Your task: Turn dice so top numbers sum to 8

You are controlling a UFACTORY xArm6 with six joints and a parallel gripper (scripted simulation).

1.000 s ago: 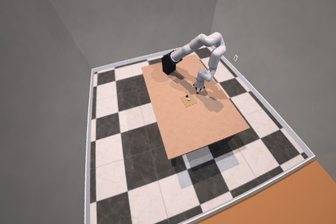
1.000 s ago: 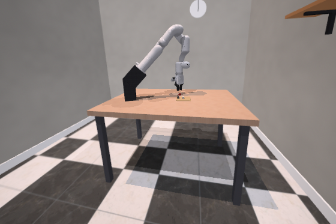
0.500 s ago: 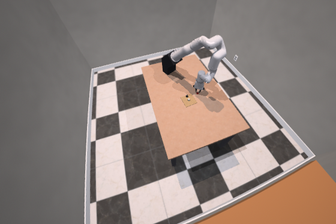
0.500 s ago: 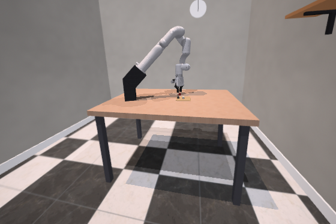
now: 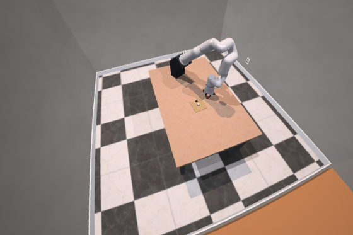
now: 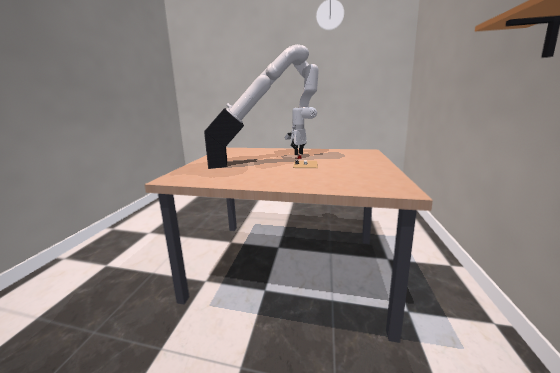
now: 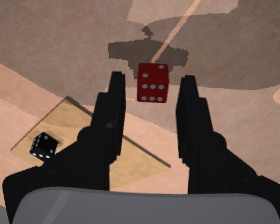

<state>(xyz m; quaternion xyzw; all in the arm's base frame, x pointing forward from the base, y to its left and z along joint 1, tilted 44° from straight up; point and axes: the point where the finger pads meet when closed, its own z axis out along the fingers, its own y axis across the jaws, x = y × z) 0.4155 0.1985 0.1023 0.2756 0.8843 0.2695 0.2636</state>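
The red die is 10 mm ahead of my hand and 40 mm below it. Also, from my hand: white die 90 mm ahead, 120 mm to the right, 30 mm below; tan mat 90 mm ahead, 120 mm to the right, 40 mm below.
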